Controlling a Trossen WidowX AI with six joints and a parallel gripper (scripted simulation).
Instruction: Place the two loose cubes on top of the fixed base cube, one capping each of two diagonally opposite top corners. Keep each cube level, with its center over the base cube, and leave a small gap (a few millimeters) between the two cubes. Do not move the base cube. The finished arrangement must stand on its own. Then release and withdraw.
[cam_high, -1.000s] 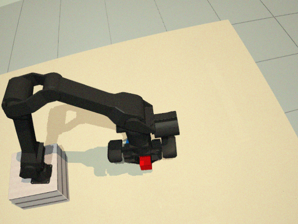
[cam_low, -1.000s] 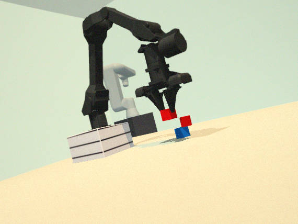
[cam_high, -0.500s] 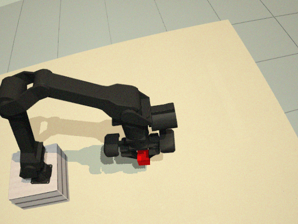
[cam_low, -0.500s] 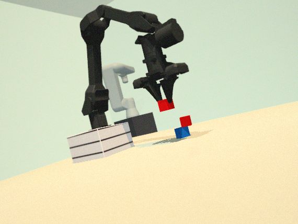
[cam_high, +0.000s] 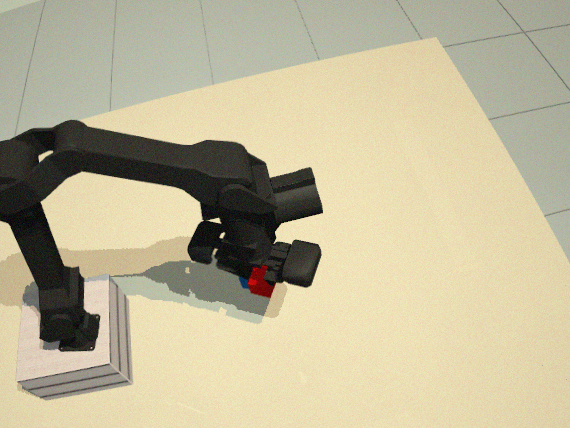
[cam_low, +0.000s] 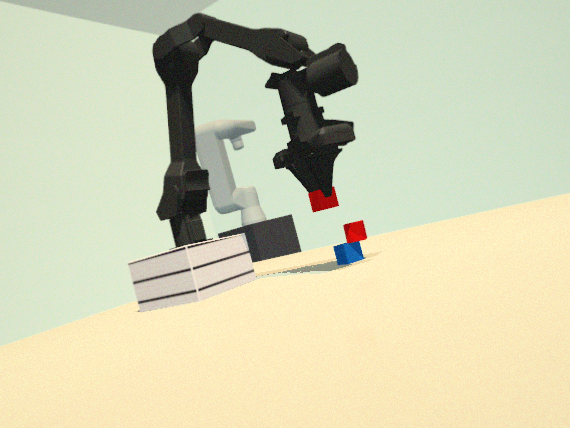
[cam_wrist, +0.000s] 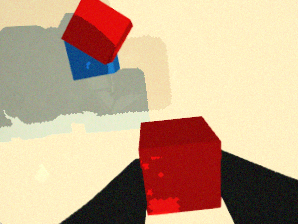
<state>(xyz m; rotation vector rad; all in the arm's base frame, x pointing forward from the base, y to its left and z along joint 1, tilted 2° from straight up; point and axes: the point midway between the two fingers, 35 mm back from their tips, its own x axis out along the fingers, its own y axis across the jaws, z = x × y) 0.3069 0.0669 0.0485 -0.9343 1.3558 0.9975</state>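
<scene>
Right now my gripper tip is 20 mm past the red cube, 80 mm to the right of it and 70 mm above it. The rest, counted from my gripper tip: blue cube 40 mm behind, 70 mm to the left, 100 mm below.
</scene>
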